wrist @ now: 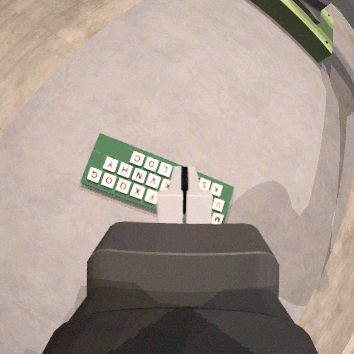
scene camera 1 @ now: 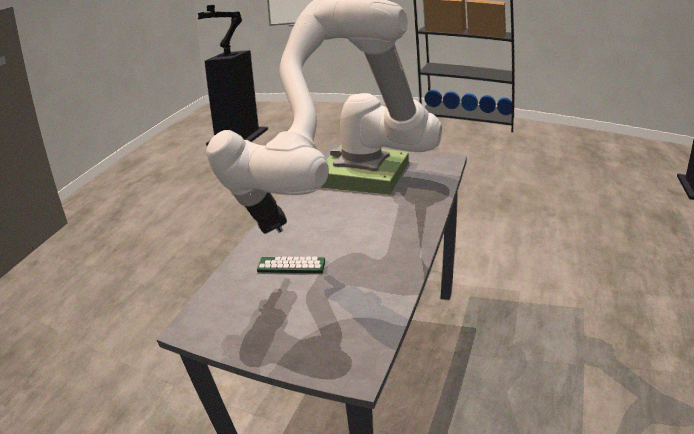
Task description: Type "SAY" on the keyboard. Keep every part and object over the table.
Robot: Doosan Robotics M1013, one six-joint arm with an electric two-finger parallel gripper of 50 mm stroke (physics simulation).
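Frame: origin at the arm's base, x down, y back, z left, level; millimetres.
Where they show: gripper, fingertip midpoint: (wrist: 183, 180) (scene camera 1: 280, 229); arm's base, link origin: (scene camera 1: 362, 160).
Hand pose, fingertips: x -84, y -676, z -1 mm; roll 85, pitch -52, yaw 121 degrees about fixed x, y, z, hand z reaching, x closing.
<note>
Each offset is from my fingertips to the top centre of the thing. Level surfaces: height alone.
A green keyboard {dx +122, dy +14, dz +8 mm} (scene camera 1: 290, 264) (wrist: 100, 145) with white letter keys lies flat on the grey table {dx +139 mm} (scene camera 1: 204, 307). In the wrist view its letters appear upside down. The S key {dx +122, dy +47, dz +53 mm} (wrist: 204, 184) and the A key {dx +122, dy +52, dz +71 mm} (wrist: 216, 189) show right of the fingers, near the keyboard's right end. The Y key {dx +122, dy -6, dz -60 mm} (wrist: 110, 164) shows near its left end. My gripper (scene camera 1: 279, 229) (wrist: 183, 180) is shut and empty, tilted, and above the table. In the wrist view its fingers cover several keys between L and S. In the scene view its tips are above and behind the keyboard, apart from it.
The arm stands on a green base block (scene camera 1: 358, 180) (wrist: 300, 32) at the table's far end. A black pedestal (scene camera 1: 232, 97) with a small arm and a shelf rack (scene camera 1: 513, 76) stand on the floor beyond the table. The arm's shadow falls on the table.
</note>
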